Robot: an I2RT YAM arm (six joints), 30 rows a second.
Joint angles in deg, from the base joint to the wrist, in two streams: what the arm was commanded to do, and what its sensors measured. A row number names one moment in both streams.
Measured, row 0:
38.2 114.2 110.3 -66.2 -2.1 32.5
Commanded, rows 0 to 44:
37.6 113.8 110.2 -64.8 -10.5 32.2
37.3 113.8 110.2 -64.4 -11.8 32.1
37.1 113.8 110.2 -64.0 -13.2 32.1
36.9 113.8 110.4 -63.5 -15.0 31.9
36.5 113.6 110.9 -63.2 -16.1 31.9
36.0 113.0 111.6 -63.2 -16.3 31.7
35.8 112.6 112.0 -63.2 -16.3 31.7
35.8 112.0 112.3 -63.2 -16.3 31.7
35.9 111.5 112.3 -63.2 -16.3 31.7
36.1 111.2 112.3 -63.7 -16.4 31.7
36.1 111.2 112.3 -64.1 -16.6 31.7
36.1 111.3 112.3 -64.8 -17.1 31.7
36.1 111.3 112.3 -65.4 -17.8 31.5
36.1 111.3 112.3 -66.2 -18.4 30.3
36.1 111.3 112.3 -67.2 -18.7 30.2
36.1 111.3 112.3 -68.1 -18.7 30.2
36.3 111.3 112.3 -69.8 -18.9 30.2
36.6 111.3 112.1 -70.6 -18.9 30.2
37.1 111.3 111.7 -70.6 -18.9 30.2
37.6 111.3 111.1 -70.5 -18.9 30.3
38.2 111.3 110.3 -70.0 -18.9 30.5
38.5 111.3 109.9 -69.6 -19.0 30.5
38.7 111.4 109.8 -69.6 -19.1 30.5
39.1 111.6 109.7 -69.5 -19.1 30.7
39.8 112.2 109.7 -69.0 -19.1 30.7
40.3 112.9 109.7 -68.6 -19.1 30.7
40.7 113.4 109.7 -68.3 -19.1 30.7
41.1 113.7 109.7 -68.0 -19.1 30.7
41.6 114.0 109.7 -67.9 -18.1 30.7
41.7 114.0 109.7 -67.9 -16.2 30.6
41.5 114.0 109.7 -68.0 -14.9 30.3
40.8 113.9 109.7 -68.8 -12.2 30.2
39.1 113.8 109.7 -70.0 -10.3 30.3
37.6 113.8 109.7 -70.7 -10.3 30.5
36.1 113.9 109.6 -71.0 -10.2 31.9
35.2 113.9 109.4 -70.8 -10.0 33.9
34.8 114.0 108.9 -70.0 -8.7 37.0
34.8 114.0 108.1 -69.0 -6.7 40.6
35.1 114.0 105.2 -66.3 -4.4 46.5
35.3 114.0 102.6 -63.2 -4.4 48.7
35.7 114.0 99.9 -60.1 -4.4 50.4
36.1 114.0 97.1 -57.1 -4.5 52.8
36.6 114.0 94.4 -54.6 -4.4 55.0
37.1 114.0 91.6 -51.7 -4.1 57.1
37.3 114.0 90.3 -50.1 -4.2 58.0
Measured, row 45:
36.2 113.9 94.1 -53.0 -5.7 51.2
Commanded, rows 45 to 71:
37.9 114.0 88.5 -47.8 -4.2 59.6
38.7 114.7 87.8 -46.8 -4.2 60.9
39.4 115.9 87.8 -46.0 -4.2 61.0
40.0 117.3 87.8 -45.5 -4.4 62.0
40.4 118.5 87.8 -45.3 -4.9 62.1
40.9 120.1 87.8 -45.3 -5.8 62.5
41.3 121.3 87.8 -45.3 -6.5 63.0
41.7 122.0 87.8 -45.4 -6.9 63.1
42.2 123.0 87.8 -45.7 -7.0 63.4
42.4 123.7 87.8 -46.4 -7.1 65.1
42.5 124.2 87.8 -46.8 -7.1 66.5
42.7 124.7 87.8 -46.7 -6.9 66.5
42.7 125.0 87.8 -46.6 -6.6 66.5
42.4 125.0 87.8 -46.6 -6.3 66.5
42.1 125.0 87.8 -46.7 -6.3 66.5
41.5 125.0 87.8 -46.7 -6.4 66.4
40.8 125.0 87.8 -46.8 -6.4 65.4
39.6 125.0 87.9 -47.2 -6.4 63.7
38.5 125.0 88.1 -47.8 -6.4 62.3
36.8 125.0 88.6 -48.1 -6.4 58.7
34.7 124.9 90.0 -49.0 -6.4 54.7
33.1 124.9 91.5 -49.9 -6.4 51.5
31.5 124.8 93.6 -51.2 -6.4 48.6
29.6 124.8 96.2 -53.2 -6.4 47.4
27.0 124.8 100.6 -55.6 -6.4 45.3
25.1 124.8 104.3 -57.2 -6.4 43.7
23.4 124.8 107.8 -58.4 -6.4 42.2
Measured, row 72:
26.7 124.9 100.8 -56.8 -7.9 47.5
